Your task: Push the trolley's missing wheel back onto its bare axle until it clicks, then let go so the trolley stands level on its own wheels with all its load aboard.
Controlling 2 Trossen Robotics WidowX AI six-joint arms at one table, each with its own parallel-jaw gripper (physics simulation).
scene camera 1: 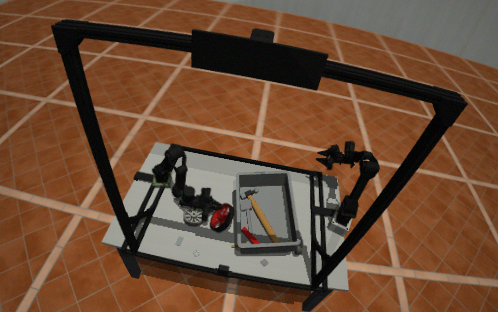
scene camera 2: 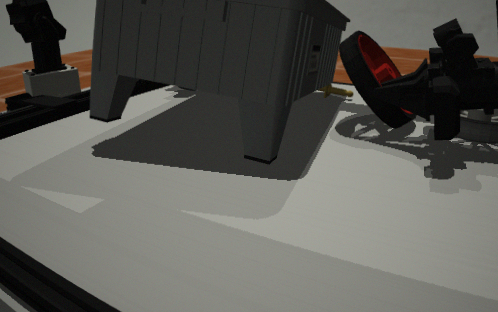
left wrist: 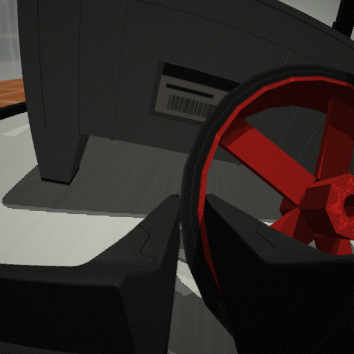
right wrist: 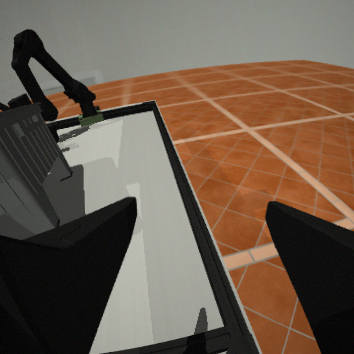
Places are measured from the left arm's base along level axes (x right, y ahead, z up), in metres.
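Where they show: left gripper, fingertip midpoint: [scene camera 1: 222, 206] [scene camera 2: 374, 91] [left wrist: 190, 202]; right gripper, fingertip midpoint: [scene camera 1: 316, 155] [right wrist: 201, 207]; left arm's base, origin of the base link: [scene camera 1: 162, 178] [right wrist: 89, 114]; right arm's base, origin of the base link: [scene camera 1: 342, 220] [scene camera 2: 49, 69].
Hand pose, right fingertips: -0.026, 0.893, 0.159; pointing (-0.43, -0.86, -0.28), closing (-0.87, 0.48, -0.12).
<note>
Things, the pixels of their top centre, and the offset from my right fingertips, as dx, dy, dz. "*": a spot on its surface instead.
- trolley, surface spot: [left wrist: 100, 60] * +0.195, -0.477, -0.069
- hammer, middle of its top: [scene camera 1: 263, 212] +0.326, -0.363, -0.083
- red-handled tool, middle of its top: [scene camera 1: 251, 236] +0.436, -0.438, -0.115
- brass axle, surface spot: [scene camera 2: 338, 91] [scene camera 1: 236, 245] * +0.450, -0.504, -0.172
- grey spoked wheel, middle of its top: [scene camera 2: 480, 107] [scene camera 1: 193, 214] +0.281, -0.711, -0.143
The trolley [scene camera 1: 237, 215] [scene camera 2: 200, 50] [left wrist: 100, 60] [right wrist: 20, 165] is a grey tub on legs. A hammer [scene camera 1: 262, 217] and a red-handled tool [scene camera 1: 250, 235] lie inside it. A brass axle [scene camera 1: 234, 246] [scene camera 2: 338, 91] sticks out bare at its lower side. A red wheel with a black tyre [scene camera 1: 221, 217] [scene camera 2: 382, 70] [left wrist: 275, 167] is tilted beside the tub, apart from the axle and off the table. My left gripper [scene camera 1: 217, 206] [scene camera 2: 397, 92] [left wrist: 190, 202] is shut on its rim, one finger each side of the tyre. My right gripper [scene camera 1: 320, 156] [right wrist: 201, 207] is open and empty, high at the right.
A grey spoked wheel [scene camera 1: 193, 216] lies flat below the left arm. Small flat pieces [scene camera 1: 179, 241] [scene camera 1: 264, 262] lie near the table's front edge. A black frame [scene camera 1: 92, 125] stands around the table. The left arm [right wrist: 30, 75] shows beyond the trolley in the right wrist view.
</note>
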